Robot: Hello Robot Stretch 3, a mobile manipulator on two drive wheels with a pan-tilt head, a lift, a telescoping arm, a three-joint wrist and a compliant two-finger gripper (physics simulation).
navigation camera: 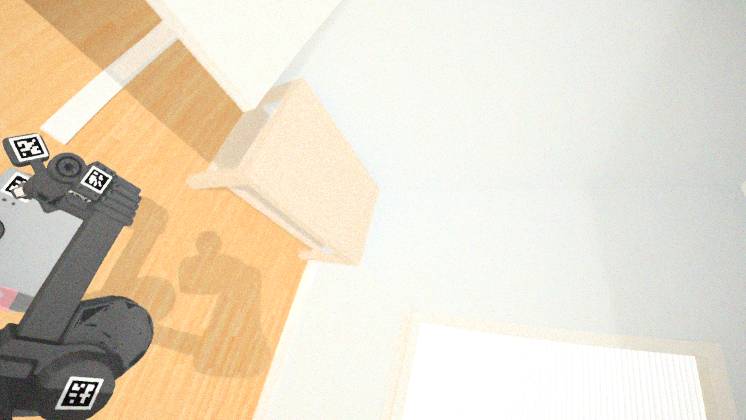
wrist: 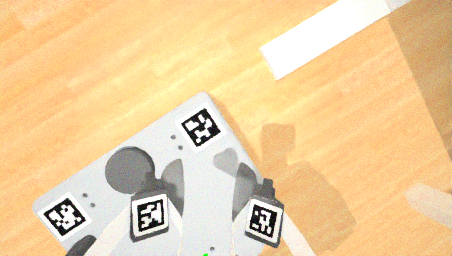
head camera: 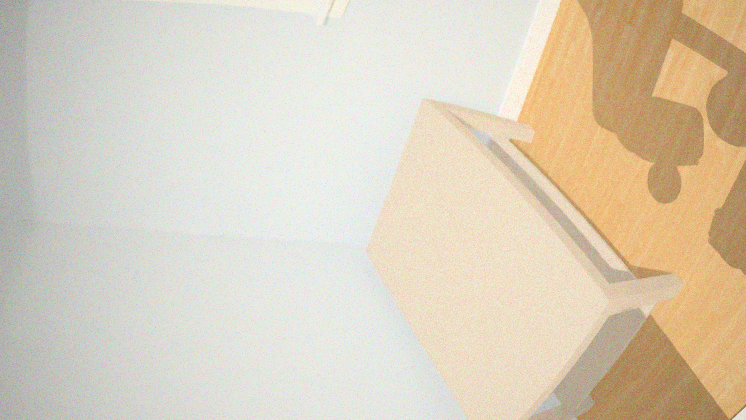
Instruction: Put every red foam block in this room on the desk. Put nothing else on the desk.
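Where they show: gripper, between the fingertips: (wrist: 209,179); robot's base, origin of its link: (wrist: 154,150).
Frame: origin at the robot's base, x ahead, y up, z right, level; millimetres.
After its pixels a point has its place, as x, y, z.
Observation:
No red foam block shows in the three views. A small pale wooden table (head camera: 485,234) @[-879, 451, 601] (navigation camera: 313,166) @[-711, 451, 702] with a bare top stands against the wall; whether it is the desk I cannot tell. My gripper (wrist: 209,179) @[-22, 362, 130] is open in the wrist view, its two fingertips apart over my grey base (wrist: 150,137) @[30, 160, 55] (navigation camera: 36,234) @[-93, 160, 35], with nothing held between them. In the navigation view, part of the wrist and arm shows at the left edge, apart from the table.
A large white piece of furniture (navigation camera: 250,41) stands beside the small table. A white bar (navigation camera: 83,109) (wrist: 320,42) lies low across the wooden floor (head camera: 584,156) @[-1026, 0, 396] near my base. A window (navigation camera: 553,375) @[-1397, 1475, 63] is in the wall. Shadows of the robot fall on the floor.

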